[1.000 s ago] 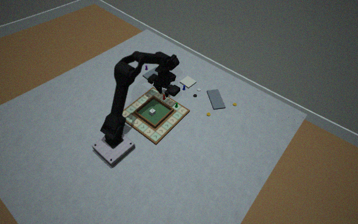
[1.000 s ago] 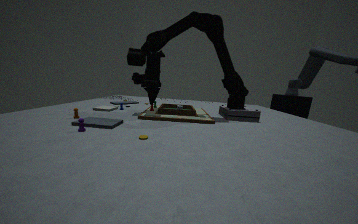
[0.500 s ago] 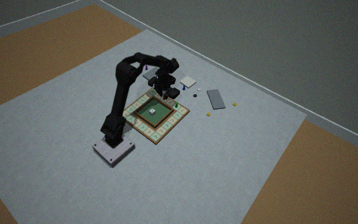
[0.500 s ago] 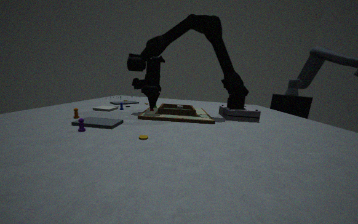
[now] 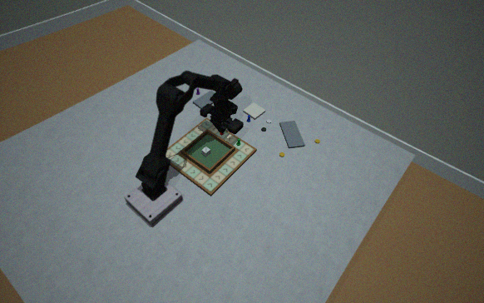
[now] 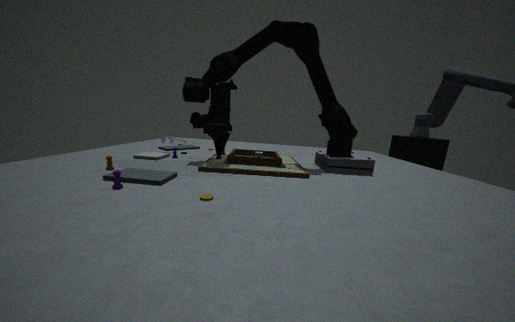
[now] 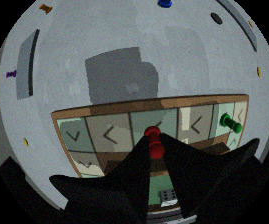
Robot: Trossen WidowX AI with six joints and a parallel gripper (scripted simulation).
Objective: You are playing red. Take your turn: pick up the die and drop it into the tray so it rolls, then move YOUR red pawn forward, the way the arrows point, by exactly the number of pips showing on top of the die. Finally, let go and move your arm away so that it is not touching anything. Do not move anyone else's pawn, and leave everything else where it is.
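The green pawn is 10 mm ahead of my gripper tip and 90 mm to the right of it. The rest, counted from my gripper tip: die 120 mm behind, 30 mm to the right; red pawn 10 mm above; green tray 110 mm behind, 30 mm to the right, 20 mm below.
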